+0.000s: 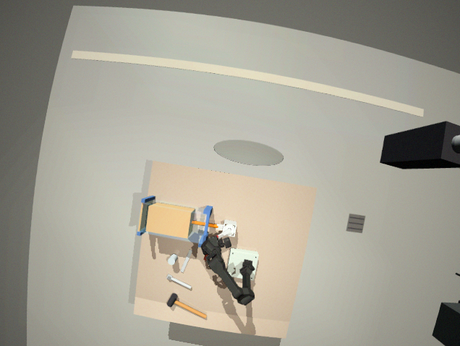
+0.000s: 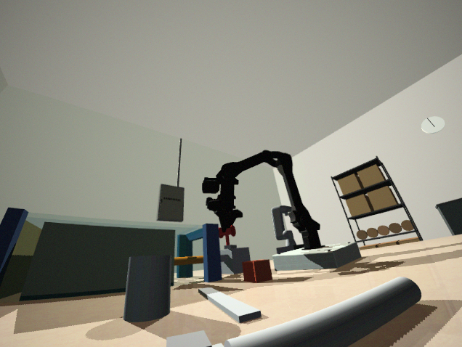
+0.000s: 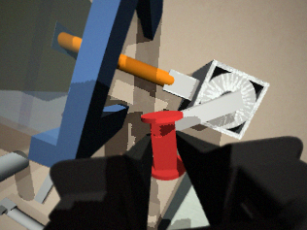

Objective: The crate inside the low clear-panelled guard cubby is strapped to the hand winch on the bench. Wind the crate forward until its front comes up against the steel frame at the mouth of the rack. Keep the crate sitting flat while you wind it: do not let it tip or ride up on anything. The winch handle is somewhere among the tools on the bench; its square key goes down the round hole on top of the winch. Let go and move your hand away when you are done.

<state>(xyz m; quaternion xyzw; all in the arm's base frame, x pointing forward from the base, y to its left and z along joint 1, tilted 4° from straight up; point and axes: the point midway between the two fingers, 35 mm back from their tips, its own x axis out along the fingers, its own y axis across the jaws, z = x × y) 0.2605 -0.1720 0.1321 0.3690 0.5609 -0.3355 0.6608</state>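
The winch crank handle is 30 mm behind my gripper tip, 20 mm to the right of it and 40 mm below it. From my gripper tip the other things lie so: winch 90 mm behind, 80 mm to the right, 110 mm below; blue frame 80 mm ahead, 60 mm to the right, 40 mm below; red knob 10 mm below.
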